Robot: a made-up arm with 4 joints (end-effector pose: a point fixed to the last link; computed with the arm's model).
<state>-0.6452 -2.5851 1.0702 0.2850</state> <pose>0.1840 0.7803 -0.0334 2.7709 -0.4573 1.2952</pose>
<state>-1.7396 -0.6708 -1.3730 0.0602</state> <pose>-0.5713 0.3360 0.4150 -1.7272 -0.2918 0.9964</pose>
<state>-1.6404 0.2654 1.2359 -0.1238</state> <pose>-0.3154 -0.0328 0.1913 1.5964 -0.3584 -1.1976</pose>
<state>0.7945 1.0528 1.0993 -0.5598</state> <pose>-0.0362 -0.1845 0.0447 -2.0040 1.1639 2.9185</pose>
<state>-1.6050 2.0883 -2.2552 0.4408</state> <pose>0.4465 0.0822 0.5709 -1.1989 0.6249 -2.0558</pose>
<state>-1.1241 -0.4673 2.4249 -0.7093</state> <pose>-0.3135 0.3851 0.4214 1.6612 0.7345 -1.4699</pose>
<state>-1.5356 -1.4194 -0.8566 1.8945</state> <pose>-0.4835 0.5601 0.3881 -2.2257 0.1961 1.9771</pose>
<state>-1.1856 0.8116 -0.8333 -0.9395</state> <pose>0.1409 -0.1732 0.4718 -0.5507 -0.2818 1.1749</pose>
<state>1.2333 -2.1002 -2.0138 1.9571</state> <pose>0.2447 0.7659 -0.1795 1.6450 0.2116 1.6843</pose>
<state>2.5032 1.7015 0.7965 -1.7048</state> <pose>-0.3738 0.0894 0.4726 -1.4321 0.1244 1.3592</pose>
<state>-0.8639 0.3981 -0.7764 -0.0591</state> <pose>0.0159 -0.2006 0.5132 -0.5042 -0.7509 1.1513</pose>
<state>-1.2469 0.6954 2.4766 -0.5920</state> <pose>-0.1482 -0.0336 0.3301 2.1600 1.0349 -0.0698</pose>
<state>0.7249 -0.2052 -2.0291 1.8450</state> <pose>0.5309 0.0595 0.1454 2.0561 -0.7249 -0.0556</pose>
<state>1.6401 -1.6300 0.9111 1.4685</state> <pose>0.1534 0.6961 0.1886 -0.8442 0.0640 1.5535</pose>
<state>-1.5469 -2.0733 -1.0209 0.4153</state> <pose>-0.1192 0.9189 0.4499 -1.8139 -0.4747 -0.0249</pose>
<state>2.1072 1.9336 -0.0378 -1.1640</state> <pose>-0.5935 0.1440 0.2393 -2.5964 0.5393 1.4656</pose>
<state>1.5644 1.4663 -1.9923 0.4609</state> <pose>-0.2799 -0.1210 -0.2134 1.7703 -0.3811 -0.3949</pose>
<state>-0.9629 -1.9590 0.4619 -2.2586</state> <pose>-0.1128 0.7169 0.4242 -0.1205 0.4657 -1.9729</pose>
